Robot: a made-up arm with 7 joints. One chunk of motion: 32 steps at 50 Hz.
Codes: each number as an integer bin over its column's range. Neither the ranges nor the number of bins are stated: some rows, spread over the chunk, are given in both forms.
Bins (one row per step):
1: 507 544 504 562 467 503
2: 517 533 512 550 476 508
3: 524 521 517 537 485 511
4: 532 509 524 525 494 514
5: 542 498 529 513 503 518
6: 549 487 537 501 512 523
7: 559 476 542 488 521 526
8: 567 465 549 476 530 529
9: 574 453 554 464 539 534
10: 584 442 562 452 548 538
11: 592 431 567 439 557 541
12: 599 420 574 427 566 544
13: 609 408 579 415 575 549
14: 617 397 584 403 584 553
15: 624 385 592 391 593 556
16: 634 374 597 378 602 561
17: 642 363 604 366 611 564
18: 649 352 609 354 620 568
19: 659 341 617 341 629 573
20: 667 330 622 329 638 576
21: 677 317 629 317 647 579
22: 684 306 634 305 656 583
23: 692 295 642 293 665 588
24: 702 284 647 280 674 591
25: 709 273 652 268 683 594
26: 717 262 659 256 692 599
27: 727 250 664 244 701 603
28: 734 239 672 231 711 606
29: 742 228 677 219 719 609
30: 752 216 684 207 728 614
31: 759 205 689 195 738 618
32: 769 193 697 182 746 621
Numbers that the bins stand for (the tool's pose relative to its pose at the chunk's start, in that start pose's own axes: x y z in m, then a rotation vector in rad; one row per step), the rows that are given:
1: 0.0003 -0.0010 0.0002 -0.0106 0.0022 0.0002
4: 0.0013 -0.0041 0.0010 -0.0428 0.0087 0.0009
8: 0.0027 -0.0081 0.0020 -0.0855 0.0173 0.0018
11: 0.0037 -0.0112 0.0027 -0.1177 0.0238 0.0025
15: 0.0050 -0.0153 0.0037 -0.1595 0.0325 0.0034
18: 0.0060 -0.0183 0.0044 -0.1917 0.0389 0.0041
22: 0.0074 -0.0224 0.0054 -0.2344 0.0476 0.0050
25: 0.0084 -0.0254 0.0061 -0.2666 0.0541 0.0057
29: 0.0097 -0.0295 0.0071 -0.3093 0.0627 0.0066
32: 0.0108 -0.0326 0.0079 -0.3415 0.0692 0.0073
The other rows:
2: 0.0007 -0.0020 0.0005 -0.0210 0.0044 0.0005
3: 0.0010 -0.0031 0.0007 -0.0323 0.0065 0.0007
5: 0.0017 -0.0051 0.0012 -0.0532 0.0108 0.0011
6: 0.0020 -0.0061 0.0015 -0.0637 0.0130 0.0014
7: 0.0024 -0.0071 0.0017 -0.0750 0.0152 0.0016
9: 0.0030 -0.0092 0.0022 -0.0959 0.0195 0.0021
10: 0.0034 -0.0102 0.0025 -0.1064 0.0217 0.0023
12: 0.0040 -0.0122 0.0030 -0.1281 0.0260 0.0027
13: 0.0044 -0.0132 0.0032 -0.1386 0.0281 0.0030
14: 0.0047 -0.0142 0.0034 -0.1490 0.0303 0.0032
16: 0.0054 -0.0163 0.0039 -0.1708 0.0346 0.0037
17: 0.0057 -0.0173 0.0042 -0.1813 0.0368 0.0039
19: 0.0064 -0.0193 0.0047 -0.2030 0.0411 0.0044
20: 0.0067 -0.0203 0.0049 -0.2135 0.0433 0.0046
21: 0.0071 -0.0214 0.0052 -0.2239 0.0454 0.0048
23: 0.0077 -0.0234 0.0057 -0.2448 0.0498 0.0053
24: 0.0081 -0.0244 0.0059 -0.2562 0.0519 0.0055
26: 0.0087 -0.0264 0.0064 -0.2771 0.0562 0.0060
27: 0.0091 -0.0275 0.0066 -0.2875 0.0584 0.0062
28: 0.0094 -0.0285 0.0069 -0.2988 0.0608 0.0064
30: 0.0101 -0.0305 0.0074 -0.3197 0.0649 0.0069
31: 0.0104 -0.0315 0.0076 -0.3302 0.0673 0.0071

